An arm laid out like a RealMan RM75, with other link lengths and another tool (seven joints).
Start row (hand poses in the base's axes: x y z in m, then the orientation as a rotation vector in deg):
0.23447, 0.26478, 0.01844, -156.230, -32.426, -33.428
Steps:
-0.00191, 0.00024, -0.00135, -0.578, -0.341, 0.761
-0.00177, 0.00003, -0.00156, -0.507, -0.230, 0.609
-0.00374, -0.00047, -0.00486, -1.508, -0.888, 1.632
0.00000, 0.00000, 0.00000, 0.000, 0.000, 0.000
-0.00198, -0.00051, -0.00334, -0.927, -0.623, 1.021
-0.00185, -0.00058, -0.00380, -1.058, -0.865, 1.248
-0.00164, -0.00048, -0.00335, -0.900, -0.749, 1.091
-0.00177, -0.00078, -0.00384, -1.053, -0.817, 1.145
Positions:
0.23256, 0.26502, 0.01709, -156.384, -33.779, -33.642
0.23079, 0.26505, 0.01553, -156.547, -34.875, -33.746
0.22705, 0.26458, 0.01067, -157.052, -37.960, -34.380
0.22705, 0.26458, 0.01067, -157.052, -37.960, -34.380
0.22507, 0.26407, 0.00733, -157.317, -39.911, -34.872
0.22322, 0.26349, 0.00353, -157.529, -42.294, -35.632
0.22158, 0.26301, 0.00018, -157.664, -44.373, -36.291
0.21981, 0.26223, -0.00366, -157.871, -46.630, -37.002

